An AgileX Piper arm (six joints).
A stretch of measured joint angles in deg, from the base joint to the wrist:
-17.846 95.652 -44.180 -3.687 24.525 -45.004
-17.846 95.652 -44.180 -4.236 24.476 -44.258
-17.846 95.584 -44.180 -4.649 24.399 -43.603
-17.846 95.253 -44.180 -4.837 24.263 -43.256
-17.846 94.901 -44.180 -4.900 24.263 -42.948
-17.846 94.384 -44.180 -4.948 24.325 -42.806
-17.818 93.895 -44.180 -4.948 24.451 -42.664
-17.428 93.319 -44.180 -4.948 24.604 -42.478
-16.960 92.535 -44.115 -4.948 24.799 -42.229
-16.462 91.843 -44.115 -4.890 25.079 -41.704
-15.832 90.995 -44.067 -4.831 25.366 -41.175
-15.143 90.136 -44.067 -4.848 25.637 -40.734
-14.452 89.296 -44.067 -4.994 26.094 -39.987
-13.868 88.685 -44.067 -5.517 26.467 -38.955
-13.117 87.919 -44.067 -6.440 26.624 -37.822
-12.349 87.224 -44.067 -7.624 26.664 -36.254
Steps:
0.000 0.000 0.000 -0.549 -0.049 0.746
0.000 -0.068 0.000 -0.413 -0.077 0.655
0.000 -0.331 0.000 -0.188 -0.136 0.347
0.000 -0.352 0.000 -0.063 0.000 0.308
0.000 -0.517 0.000 -0.048 0.062 0.142
0.028 -0.489 0.000 0.000 0.126 0.142
0.390 -0.576 0.000 0.000 0.153 0.186
0.468 -0.784 0.065 0.000 0.195 0.249
0.498 -0.692 0.000 0.058 0.280 0.525
0.630 -0.848 0.048 0.059 0.287 0.529
0.689 -0.859 0.000 -0.017 0.271 0.441
0.691 -0.840 0.000 -0.146 0.457 0.747
0.584 -0.611 0.000 -0.523 0.373 1.032
0.751 -0.766 0.000 -0.923 0.157 1.133
0.768 -0.695 0.000 -1.184 0.040 1.568

